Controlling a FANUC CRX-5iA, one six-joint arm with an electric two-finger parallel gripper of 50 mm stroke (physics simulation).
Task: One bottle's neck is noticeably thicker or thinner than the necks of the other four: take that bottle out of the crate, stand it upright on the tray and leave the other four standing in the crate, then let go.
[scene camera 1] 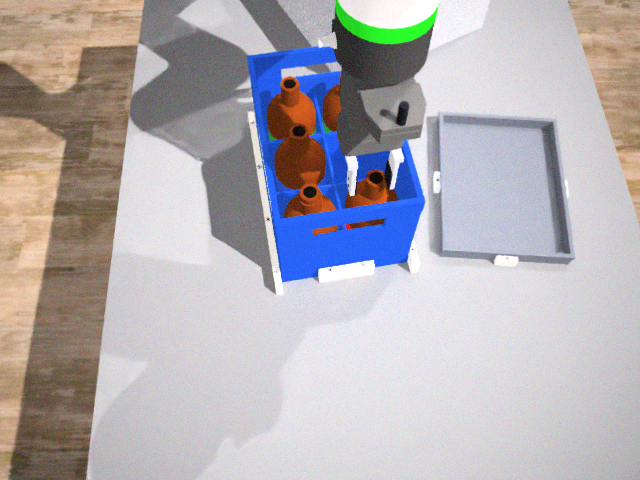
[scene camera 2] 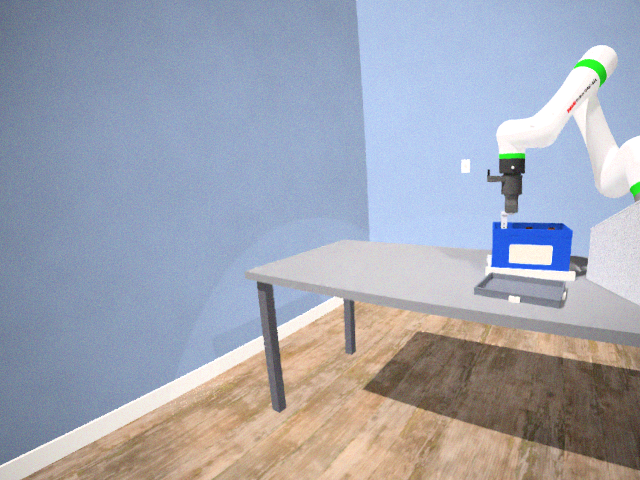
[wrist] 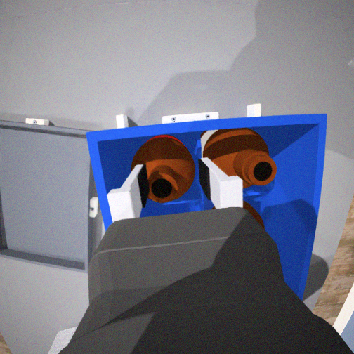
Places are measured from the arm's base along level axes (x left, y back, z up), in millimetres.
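Pixels of known places: gripper, fingertip midpoint: (scene camera 1: pixel 370 185) (scene camera 2: pixel 503 228).
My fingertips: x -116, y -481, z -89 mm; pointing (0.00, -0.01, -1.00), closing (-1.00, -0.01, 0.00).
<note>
For each thing: its top centre in the pictures, then the offset to it from my fingertips. "spot": a spot on its surface instead.
- blue crate at its top centre: (scene camera 1: pixel 330 123) (scene camera 2: pixel 529 225) dx -33, dy +97, dz +9 mm
- middle left bottle at its top centre: (scene camera 1: pixel 298 131) dx -74, dy +101, dz -3 mm
- far left bottle at its top centre: (scene camera 1: pixel 289 83) dx -74, dy +184, dz -3 mm
- far right bottle at its top centre: (scene camera 1: pixel 349 75) dx +11, dy +184, dz -3 mm
- grey tray at its top centre: (scene camera 1: pixel 503 180) (scene camera 2: pixel 521 284) dx +234, dy +59, dz -141 mm
- long white strip at a spot on its surface: (scene camera 1: pixel 263 193) spot: dx -133, dy +95, dz -136 mm
- short white block at a spot on its surface: (scene camera 1: pixel 346 271) spot: dx -34, dy -51, dz -140 mm
Five orange-brown bottles stand in the blue crate (scene camera 1: pixel 346 250) (scene camera 2: pixel 561 255) (wrist: pixel 150 129). My gripper (scene camera 1: pixel 372 189) (scene camera 2: pixel 504 226) (wrist: pixel 173 174) is open, pointing down into the crate, its fingers on either side of the neck of the near right bottle (scene camera 1: pixel 368 197) (wrist: pixel 172 150); nothing is held. The near left bottle (scene camera 1: pixel 310 209) (wrist: pixel 227 145), middle left bottle (scene camera 1: pixel 299 162) and far left bottle (scene camera 1: pixel 291 116) form the left column in scene camera 1. The far right bottle (scene camera 1: pixel 331 109) is partly hidden by the gripper body. Neck differences are hard to tell. The grey tray (scene camera 1: pixel 475 254) (scene camera 2: pixel 496 296) (wrist: pixel 50 263) holds no bottle.
The tray lies right of the crate in scene camera 1. A long white strip (scene camera 1: pixel 263 193) runs along the crate's left side, and a short white block (scene camera 1: pixel 346 271) (wrist: pixel 190 118) sits at its near end. Blue dividers and raised walls surround the bottles. Small white blocks (scene camera 1: pixel 506 260) hold the tray's edges.
</note>
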